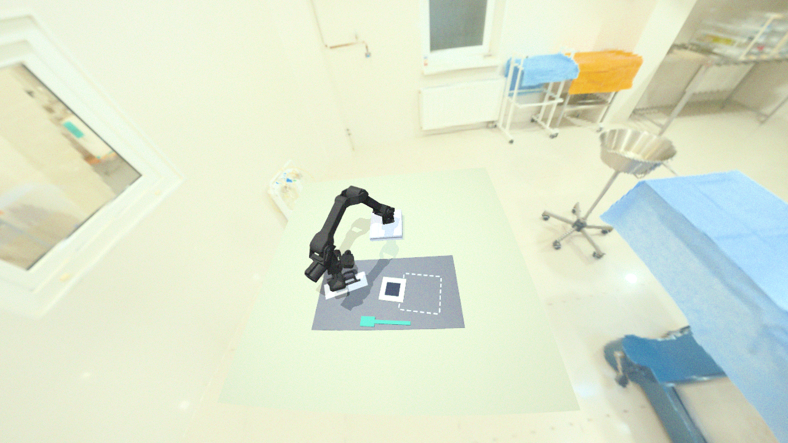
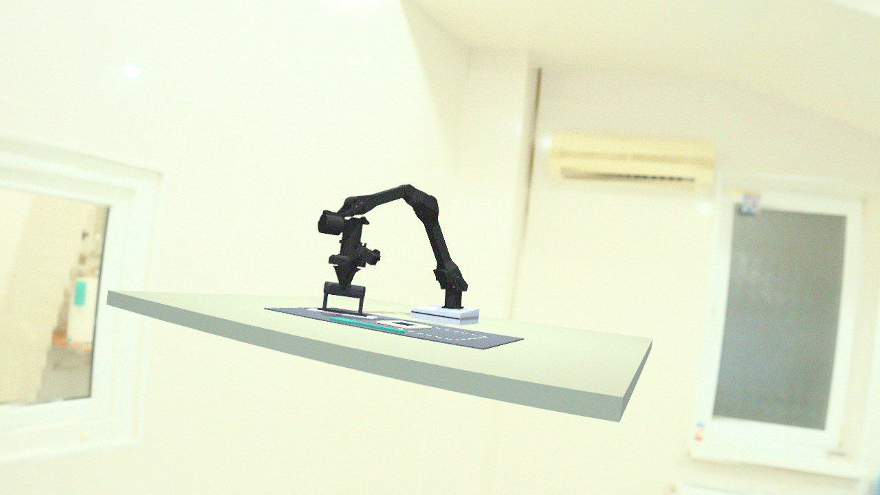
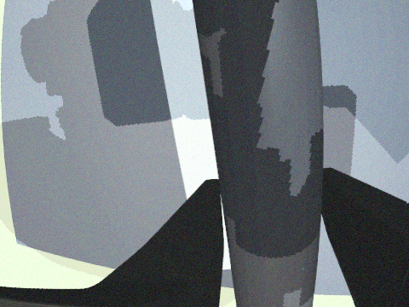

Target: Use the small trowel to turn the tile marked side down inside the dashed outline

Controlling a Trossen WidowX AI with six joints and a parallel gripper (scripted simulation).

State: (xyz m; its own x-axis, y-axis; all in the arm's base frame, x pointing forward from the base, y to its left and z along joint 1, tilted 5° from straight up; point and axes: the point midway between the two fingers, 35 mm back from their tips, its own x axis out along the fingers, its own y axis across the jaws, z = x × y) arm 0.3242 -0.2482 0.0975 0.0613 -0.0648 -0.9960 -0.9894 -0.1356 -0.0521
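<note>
My gripper tip is now 70 mm short of the grey mat, 190 mm to the right of it and 90 mm above it. Also, from my gripper tip: white tile 70 mm ahead, 220 mm to the left, 70 mm below; then trowel 20 mm to the left, 30 mm below; then teal flat tool 200 mm ahead, 150 mm to the left, 70 mm below.
</note>
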